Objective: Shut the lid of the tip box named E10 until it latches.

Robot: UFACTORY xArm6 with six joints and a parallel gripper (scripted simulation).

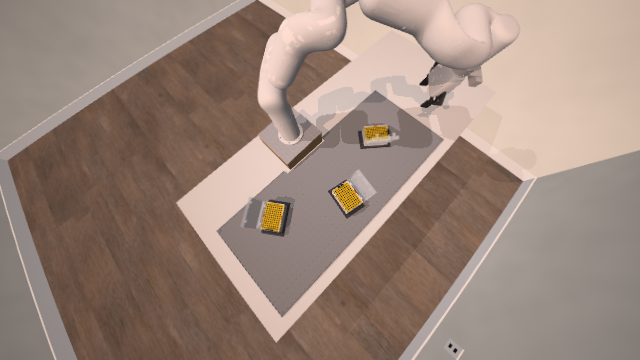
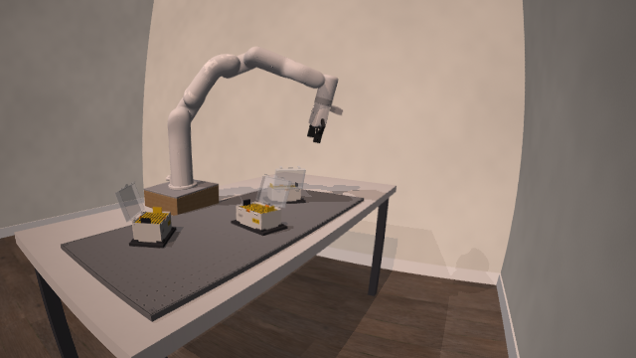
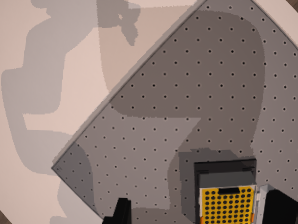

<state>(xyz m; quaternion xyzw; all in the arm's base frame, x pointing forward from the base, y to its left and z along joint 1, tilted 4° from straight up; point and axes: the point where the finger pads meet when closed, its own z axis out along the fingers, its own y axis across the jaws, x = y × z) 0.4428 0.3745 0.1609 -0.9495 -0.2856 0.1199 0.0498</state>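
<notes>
The lid lies 5 cm behind my hand, 16 cm to the right of it and 16 cm below it. From my hand the other things lie so: tip box: 8 cm behind, 12 cm to the right, 19 cm below.
</notes>
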